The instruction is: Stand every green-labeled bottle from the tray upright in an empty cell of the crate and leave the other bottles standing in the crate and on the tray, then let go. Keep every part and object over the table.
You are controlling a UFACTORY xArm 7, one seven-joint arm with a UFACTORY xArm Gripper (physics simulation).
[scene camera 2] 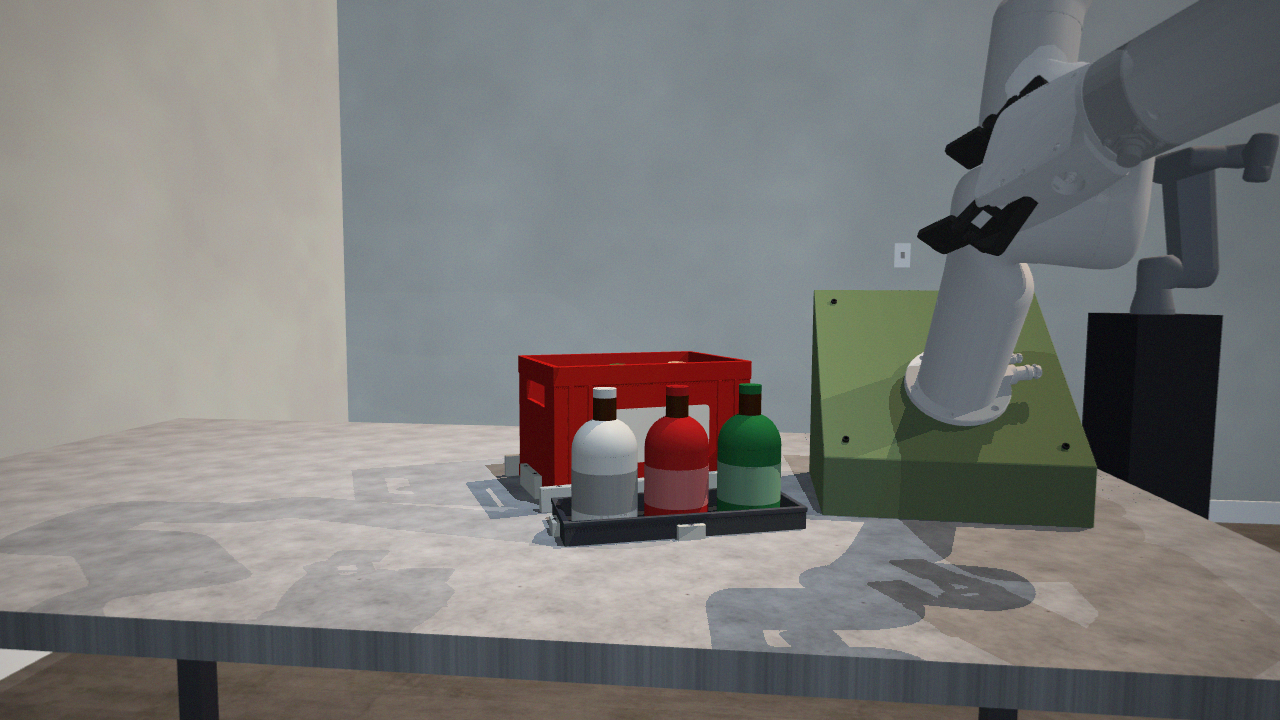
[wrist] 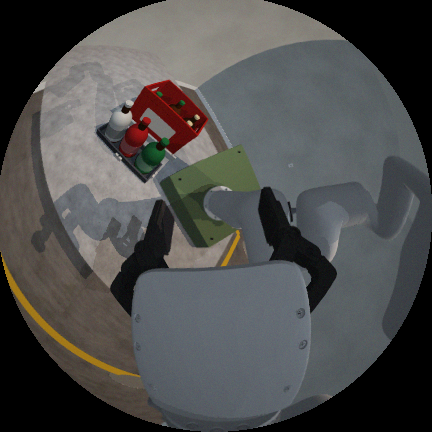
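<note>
A green bottle with a light green label stands upright at the right end of the black tray. A red bottle stands in the middle and a white bottle with a grey label at the left end. The red crate stands behind the tray. In the wrist view, several bottle tops with green and cream caps show inside it; its cells are partly hidden. My gripper is open and empty, high up and right of the tray.
The green slanted pedestal carries my arm's base, right of the crate and tray. Pale blocks sit against the tray and around the crate's foot. The table's front edge runs across in front. A black stand is behind the pedestal.
</note>
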